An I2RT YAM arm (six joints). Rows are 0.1 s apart.
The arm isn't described. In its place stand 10 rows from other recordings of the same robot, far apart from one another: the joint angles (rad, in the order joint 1, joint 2, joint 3, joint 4, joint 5, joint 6), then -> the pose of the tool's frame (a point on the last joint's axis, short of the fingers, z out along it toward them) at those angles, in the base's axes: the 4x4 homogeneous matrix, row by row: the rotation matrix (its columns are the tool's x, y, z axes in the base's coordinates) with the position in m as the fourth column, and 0 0 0 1 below.
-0.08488 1.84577 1.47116 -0.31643 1.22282 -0.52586 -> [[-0.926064 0.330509 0.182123 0.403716], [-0.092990 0.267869 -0.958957 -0.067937], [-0.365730 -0.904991 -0.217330 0.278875], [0 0 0 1]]
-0.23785 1.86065 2.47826 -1.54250 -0.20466 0.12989 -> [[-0.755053 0.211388 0.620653 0.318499], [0.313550 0.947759 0.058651 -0.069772], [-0.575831 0.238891 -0.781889 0.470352], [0 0 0 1]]
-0.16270 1.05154 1.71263 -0.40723 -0.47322 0.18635 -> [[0.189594 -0.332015 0.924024 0.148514], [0.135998 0.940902 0.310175 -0.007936], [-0.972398 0.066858 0.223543 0.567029], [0 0 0 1]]
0.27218 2.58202 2.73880 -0.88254 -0.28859 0.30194 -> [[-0.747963 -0.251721 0.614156 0.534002], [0.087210 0.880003 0.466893 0.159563], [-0.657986 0.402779 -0.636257 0.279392], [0 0 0 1]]
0.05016 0.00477 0.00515 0.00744 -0.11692 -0.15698 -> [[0.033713 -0.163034 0.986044 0.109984], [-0.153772 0.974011 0.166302 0.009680], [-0.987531 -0.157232 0.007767 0.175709], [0 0 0 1]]
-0.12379 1.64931 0.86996 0.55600 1.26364 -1.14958 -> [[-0.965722 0.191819 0.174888 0.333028], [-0.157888 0.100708 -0.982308 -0.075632], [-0.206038 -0.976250 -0.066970 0.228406], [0 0 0 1]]
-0.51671 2.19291 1.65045 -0.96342 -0.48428 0.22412 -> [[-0.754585 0.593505 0.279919 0.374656], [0.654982 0.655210 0.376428 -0.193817], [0.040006 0.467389 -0.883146 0.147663], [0 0 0 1]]
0.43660 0.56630 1.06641 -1.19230 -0.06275 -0.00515 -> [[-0.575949 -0.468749 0.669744 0.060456], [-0.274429 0.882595 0.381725 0.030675], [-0.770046 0.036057 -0.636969 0.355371], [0 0 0 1]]
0.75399 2.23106 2.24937 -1.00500 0.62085 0.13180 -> [[-0.645273 -0.240239 0.725195 0.365940], [-0.459323 0.880529 -0.117005 0.315237], [-0.610446 -0.408599 -0.678529 0.300606], [0 0 0 1]]
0.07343 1.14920 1.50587 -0.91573 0.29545 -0.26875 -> [[-0.556703 0.029220 0.830198 0.212391], [-0.295660 0.926972 -0.230886 0.005231], [-0.776316 -0.373991 -0.507408 0.438839], [0 0 0 1]]
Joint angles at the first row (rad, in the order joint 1, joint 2, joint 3, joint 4, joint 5, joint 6):
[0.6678 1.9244 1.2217 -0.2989 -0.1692 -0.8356]
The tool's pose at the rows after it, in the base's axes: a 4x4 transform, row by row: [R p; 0 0 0 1], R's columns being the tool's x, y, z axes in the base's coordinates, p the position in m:
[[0.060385 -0.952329 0.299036 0.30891], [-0.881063 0.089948 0.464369 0.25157], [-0.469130 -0.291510 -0.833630 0.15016], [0 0 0 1]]
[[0.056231 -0.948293 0.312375 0.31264], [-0.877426 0.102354 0.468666 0.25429], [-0.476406 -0.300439 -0.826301 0.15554], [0 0 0 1]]
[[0.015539 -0.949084 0.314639 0.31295], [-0.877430 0.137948 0.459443 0.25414], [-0.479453 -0.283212 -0.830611 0.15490], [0 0 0 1]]
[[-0.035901 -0.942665 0.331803 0.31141], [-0.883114 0.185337 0.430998 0.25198], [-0.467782 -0.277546 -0.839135 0.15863], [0 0 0 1]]
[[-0.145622 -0.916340 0.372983 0.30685], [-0.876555 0.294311 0.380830 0.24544], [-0.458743 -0.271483 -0.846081 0.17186], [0 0 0 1]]
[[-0.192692 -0.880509 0.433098 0.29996], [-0.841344 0.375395 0.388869 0.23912], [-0.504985 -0.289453 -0.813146 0.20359], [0 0 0 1]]
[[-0.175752 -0.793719 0.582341 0.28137], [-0.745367 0.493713 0.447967 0.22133], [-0.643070 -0.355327 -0.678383 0.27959], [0 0 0 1]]
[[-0.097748 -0.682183 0.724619 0.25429], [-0.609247 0.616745 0.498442 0.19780], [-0.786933 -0.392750 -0.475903 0.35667], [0 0 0 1]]
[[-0.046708 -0.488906 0.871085 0.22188], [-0.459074 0.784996 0.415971 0.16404], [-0.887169 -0.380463 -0.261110 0.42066], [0 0 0 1]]
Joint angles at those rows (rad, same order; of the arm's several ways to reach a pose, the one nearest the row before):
[0.6674 1.9461 1.2255 -0.2905 -0.1806 -0.8352]
[0.6674 1.9492 1.2499 -0.2966 -0.1757 -0.8261]
[0.6674 1.9518 1.2526 -0.3023 -0.1669 -0.7876]
[0.6685 1.9381 1.2522 -0.3237 -0.1330 -0.7433]
[0.6685 1.8908 1.2457 -0.3672 -0.0677 -0.6422]
[0.6697 1.8000 1.2461 -0.3965 -0.0361 -0.5709]
[0.6674 1.5948 1.2614 -0.4122 0.0086 -0.4969]
[0.6674 1.4036 1.3029 -0.3962 0.0570 -0.4320]
[0.6636 1.2392 1.3495 -0.3805 0.2104 -0.3473]

